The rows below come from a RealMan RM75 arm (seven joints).
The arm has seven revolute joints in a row. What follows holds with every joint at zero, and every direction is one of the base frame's.
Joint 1 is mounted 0.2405 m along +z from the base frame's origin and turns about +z.
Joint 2 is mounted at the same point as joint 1 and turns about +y.
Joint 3 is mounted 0.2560 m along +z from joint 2 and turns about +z.
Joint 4 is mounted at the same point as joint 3 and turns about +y.
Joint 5 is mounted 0.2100 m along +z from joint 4 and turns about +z.
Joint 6 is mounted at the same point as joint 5 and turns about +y.
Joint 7 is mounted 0.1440 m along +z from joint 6 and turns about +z.
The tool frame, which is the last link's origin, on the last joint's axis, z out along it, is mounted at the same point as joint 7; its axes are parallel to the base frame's.
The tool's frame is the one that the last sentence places.
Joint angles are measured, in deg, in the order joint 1, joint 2, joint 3, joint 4, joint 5, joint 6, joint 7. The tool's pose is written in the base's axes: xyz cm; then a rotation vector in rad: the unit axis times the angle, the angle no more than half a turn. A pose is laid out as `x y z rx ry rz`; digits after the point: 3 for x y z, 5 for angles.
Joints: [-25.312 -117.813 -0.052 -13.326 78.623 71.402 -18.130]
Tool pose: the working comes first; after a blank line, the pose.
Where each joint sits with the arm in this pose, in the base's axes (m; each line is computed from the numbers above, not from the rounded line before):
joint 1: 0.0000 0.0000 0.2405
joint 2: 0.0000 0.0000 0.2405
joint 3: -0.2047 0.0968 0.1211
joint 4: -0.2047 0.0968 0.1211
joint 5: -0.3476 0.1645 -0.0171
joint 6: -0.3476 0.1645 -0.0171
joint 7: -0.3378 0.3078 -0.0269
the tool: -0.3378 0.3078 -0.0269

-33.777 30.779 -2.693 -1.50648 -0.80894 -0.85035
